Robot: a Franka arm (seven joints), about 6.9 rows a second.
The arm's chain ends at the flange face. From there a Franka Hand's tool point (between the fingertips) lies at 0.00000 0.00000 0.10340 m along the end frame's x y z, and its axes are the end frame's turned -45 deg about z.
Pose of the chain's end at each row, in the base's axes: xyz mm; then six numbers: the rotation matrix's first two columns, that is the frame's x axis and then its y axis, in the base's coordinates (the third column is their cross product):
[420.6 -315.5 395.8 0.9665 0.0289 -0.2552 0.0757 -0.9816 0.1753]
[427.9 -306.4 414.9 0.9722 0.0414 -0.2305 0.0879 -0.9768 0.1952]
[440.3 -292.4 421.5 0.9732 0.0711 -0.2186 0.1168 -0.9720 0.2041]
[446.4 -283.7 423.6 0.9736 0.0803 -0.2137 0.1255 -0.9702 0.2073]
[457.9 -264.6 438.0 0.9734 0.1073 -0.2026 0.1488 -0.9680 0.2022]
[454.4 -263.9 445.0 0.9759 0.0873 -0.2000 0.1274 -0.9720 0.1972]
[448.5 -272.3 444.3 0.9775 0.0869 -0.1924 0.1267 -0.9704 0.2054]
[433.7 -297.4 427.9 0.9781 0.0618 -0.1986 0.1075 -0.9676 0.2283]
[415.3 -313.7 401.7 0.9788 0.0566 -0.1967 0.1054 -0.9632 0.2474]
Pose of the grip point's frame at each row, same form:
[395.2 -335.0 297.5 0.6299 0.7145 -0.3044 0.7369 -0.6737 -0.0565]
[405.5 -328.1 316.3 0.6253 0.7200 -0.3010 0.7496 -0.6614 -0.0250]
[419.8 -315.6 322.8 0.6056 0.7376 -0.2989 0.7707 -0.6370 -0.0103]
[426.7 -307.3 324.9 0.5997 0.7428 -0.2977 0.7772 -0.6293 -0.0045]
[439.9 -288.1 338.9 0.5831 0.7604 -0.2862 0.7935 -0.6086 -0.0003]
[436.1 -286.4 345.8 0.6000 0.7490 -0.2809 0.7802 -0.6256 -0.0020]
[431.0 -295.6 345.1 0.6016 0.7476 -0.2813 0.7808 -0.6247 0.0092]
[415.3 -322.7 329.4 0.6156 0.7279 -0.3019 0.7676 -0.6405 0.0210]
[397.2 -340.9 303.6 0.6176 0.7211 -0.3140 0.7666 -0.6411 0.0359]

